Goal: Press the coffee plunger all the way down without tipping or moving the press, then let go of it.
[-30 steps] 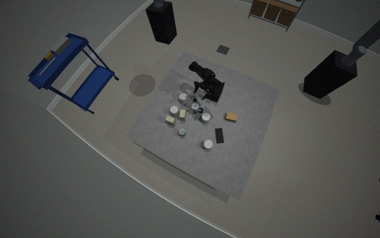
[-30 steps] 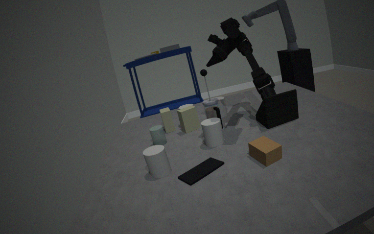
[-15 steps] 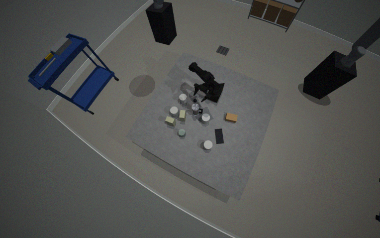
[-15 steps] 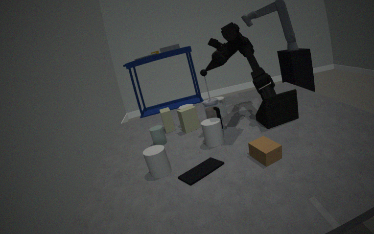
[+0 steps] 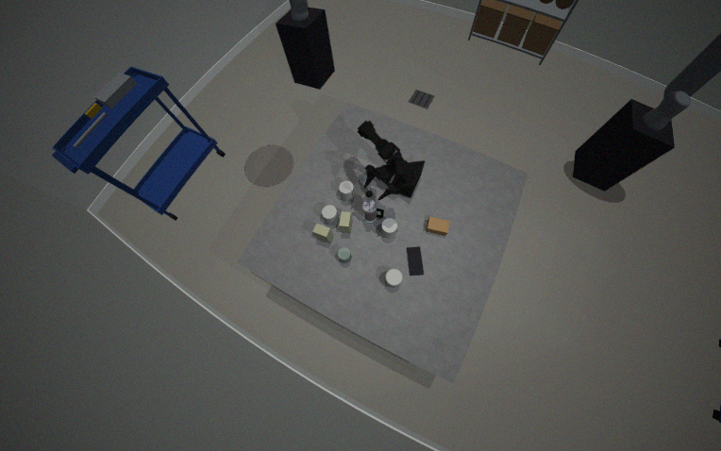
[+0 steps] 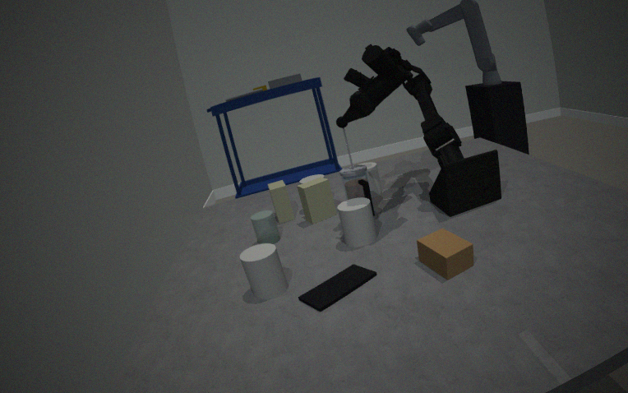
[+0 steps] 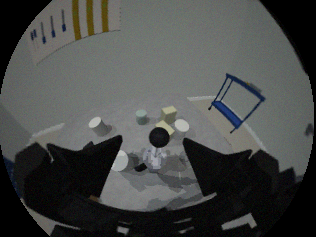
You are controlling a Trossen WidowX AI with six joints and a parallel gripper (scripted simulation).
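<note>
My gripper tip is now 1 cm to the right of the coffee press and 14 cm above it. Also, from my gripper tip: flat black slab: 14 cm ahead, 31 cm to the left, 27 cm below; then pale green cylinder: 27 cm ahead, 3 cm to the right, 24 cm below; then orange box: 9 cm behind, 35 cm to the left, 25 cm below.
</note>
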